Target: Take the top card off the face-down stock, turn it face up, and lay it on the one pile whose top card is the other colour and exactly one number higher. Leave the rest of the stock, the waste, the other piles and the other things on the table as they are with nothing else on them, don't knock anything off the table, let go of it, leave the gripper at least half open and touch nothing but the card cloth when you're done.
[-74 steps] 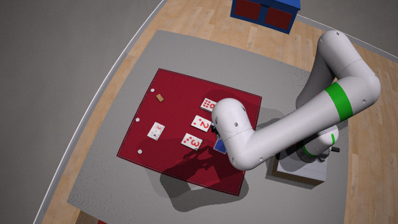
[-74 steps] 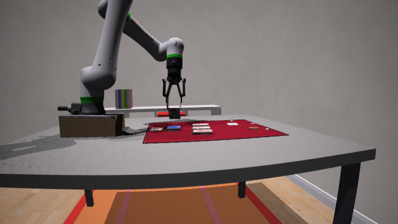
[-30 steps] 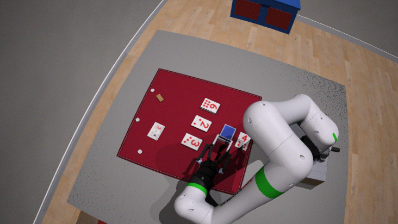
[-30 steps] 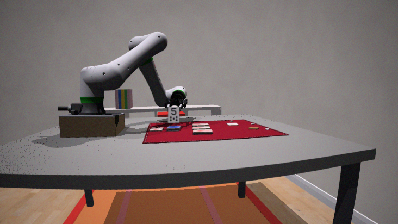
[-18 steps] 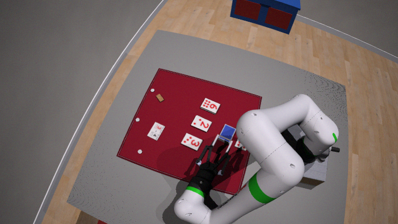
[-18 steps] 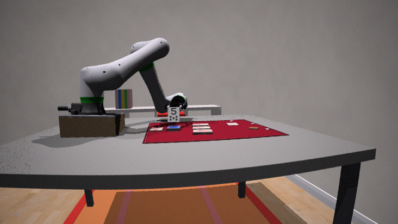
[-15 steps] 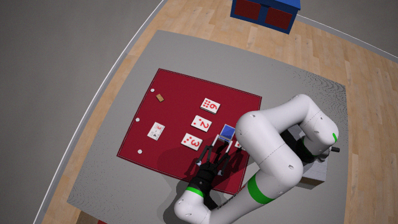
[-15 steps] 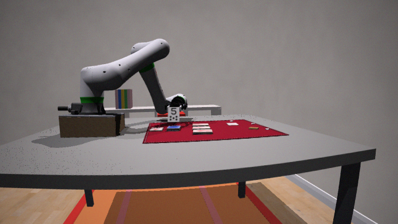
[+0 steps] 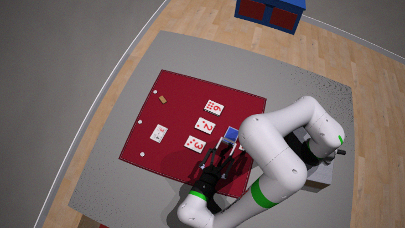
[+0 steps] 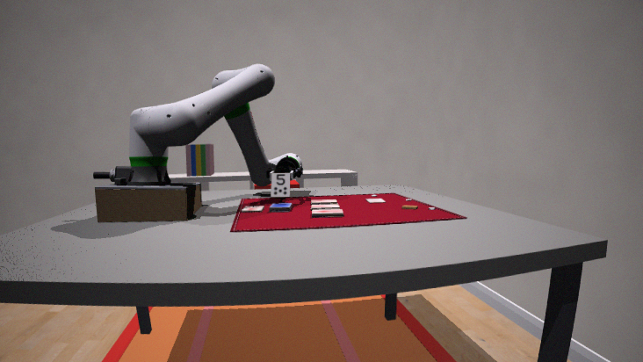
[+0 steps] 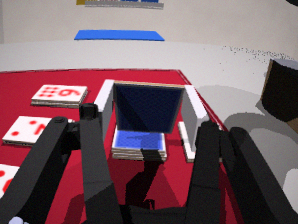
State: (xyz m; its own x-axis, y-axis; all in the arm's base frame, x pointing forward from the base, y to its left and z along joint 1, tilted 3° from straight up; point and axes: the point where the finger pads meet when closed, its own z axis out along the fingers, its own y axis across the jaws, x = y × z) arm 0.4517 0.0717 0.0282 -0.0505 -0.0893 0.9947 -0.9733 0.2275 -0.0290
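Now: the black 5 card 50 mm to the right of my hand, 30 mm below it and 10 mm behind it. Round my hand: red card cloth: 160 mm ahead, 110 mm to the right, 110 mm below; brown block: 380 mm ahead, 220 mm to the right, 100 mm below.
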